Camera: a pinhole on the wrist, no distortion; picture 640 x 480 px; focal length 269.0 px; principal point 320.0 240.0 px. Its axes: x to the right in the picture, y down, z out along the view. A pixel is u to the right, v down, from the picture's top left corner.
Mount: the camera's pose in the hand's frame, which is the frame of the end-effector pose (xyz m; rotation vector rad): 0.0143 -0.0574 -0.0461 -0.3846 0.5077 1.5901
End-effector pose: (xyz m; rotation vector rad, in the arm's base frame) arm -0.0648 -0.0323 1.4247 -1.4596 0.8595 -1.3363
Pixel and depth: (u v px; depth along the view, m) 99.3 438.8 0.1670
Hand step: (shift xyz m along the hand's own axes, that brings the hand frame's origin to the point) -0.0877 -0.0884 0.1787
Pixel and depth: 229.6 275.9 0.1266
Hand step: 0.0081 -0.0261 0.0847
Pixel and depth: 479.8 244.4 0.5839
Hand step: 0.0080 0.5478 0.2622
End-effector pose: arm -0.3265 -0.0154 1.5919 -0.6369 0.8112 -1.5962
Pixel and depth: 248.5 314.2 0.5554
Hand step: -0.0949 0.1097 0.5141
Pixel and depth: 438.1 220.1 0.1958
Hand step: 0.0323 0.1207 0.0718
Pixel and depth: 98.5 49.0 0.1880
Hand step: 0.1706 -0.0815 0.1822
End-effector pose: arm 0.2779 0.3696 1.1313 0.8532 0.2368 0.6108
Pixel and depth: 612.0 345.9 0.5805
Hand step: -0.2339 0.7757 0.1289
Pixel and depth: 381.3 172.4 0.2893
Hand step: 0.0971 0.1564 0.1558
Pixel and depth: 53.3 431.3 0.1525
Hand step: -0.0724 -0.1075 0.1726
